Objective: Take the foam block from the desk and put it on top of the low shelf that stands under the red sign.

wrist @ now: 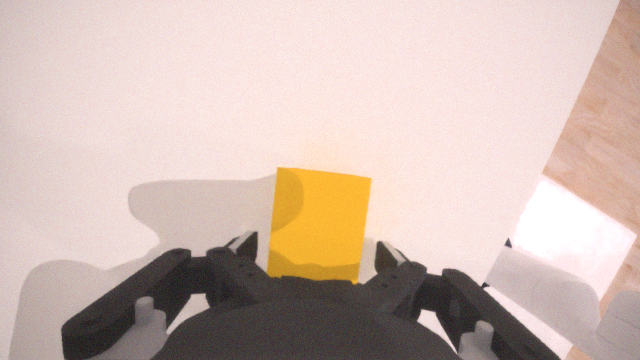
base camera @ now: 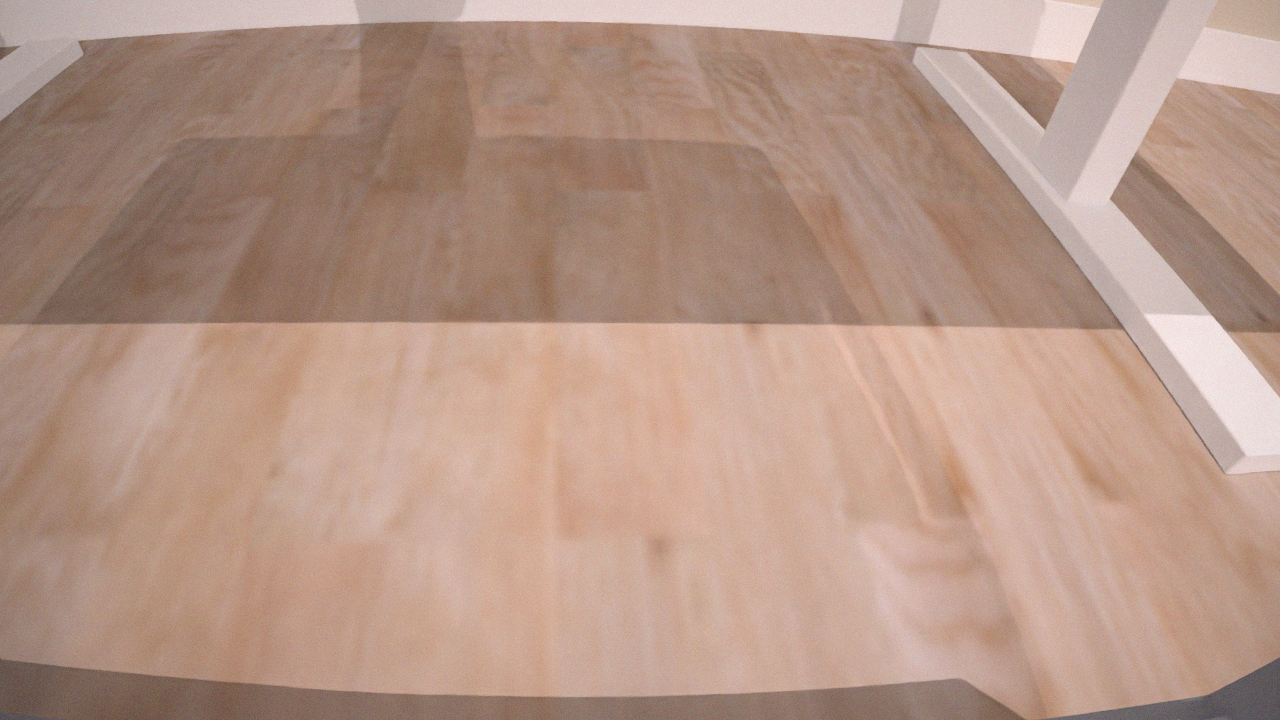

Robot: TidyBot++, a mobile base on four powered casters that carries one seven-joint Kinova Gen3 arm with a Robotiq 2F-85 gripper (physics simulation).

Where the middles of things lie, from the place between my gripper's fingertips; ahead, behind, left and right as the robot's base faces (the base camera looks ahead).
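Scene:
My gripper: 2 cm below the yellow foam block [wrist: 318, 223], 1 cm short of it, 1 cm to the left of it.

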